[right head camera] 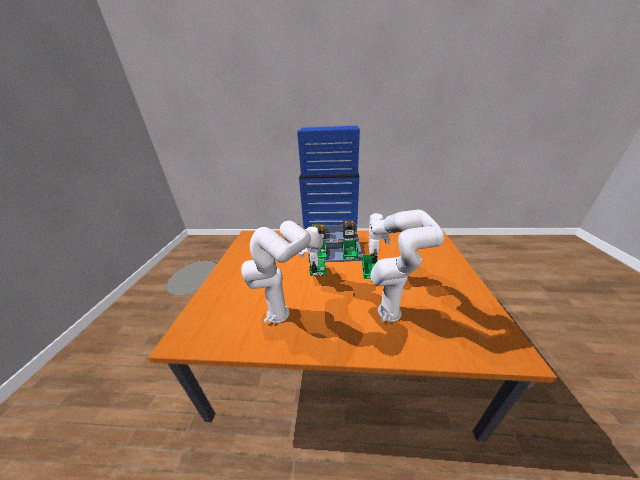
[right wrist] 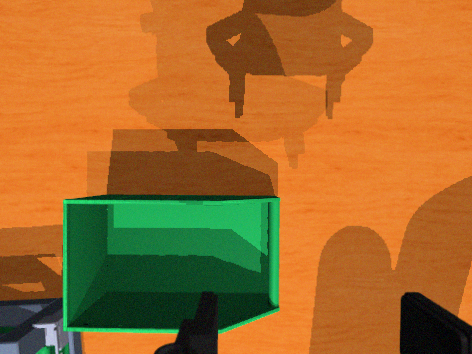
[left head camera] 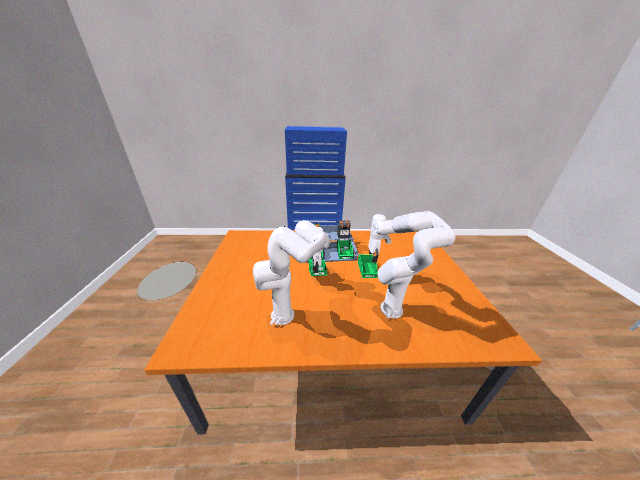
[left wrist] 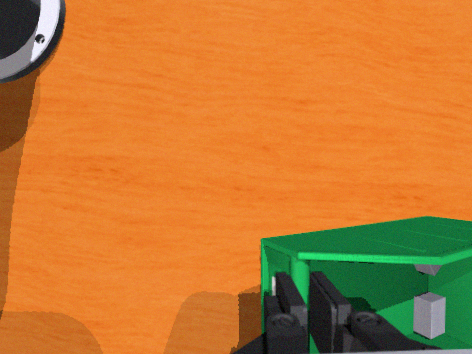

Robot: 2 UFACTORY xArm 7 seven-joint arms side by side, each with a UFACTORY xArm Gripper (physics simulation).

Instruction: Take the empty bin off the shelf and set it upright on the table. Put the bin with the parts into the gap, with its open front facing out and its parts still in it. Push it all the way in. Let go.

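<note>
The empty green bin stands upright on the table, right of the grey shelf. My right gripper is open above it, one finger over the bin and the other beyond its edge. The green bin with parts is in front of the shelf's left part; grey blocks show inside. My left gripper is shut on its low front wall. Whether this bin touches the table is unclear. A gap shows in the shelf's lower row in the right head view.
Another green bin sits in the shelf right of the gap. A dark bin with orange parts stands above it. A tall blue cabinet stands behind the table. My left forearm partly covers the shelf's left side.
</note>
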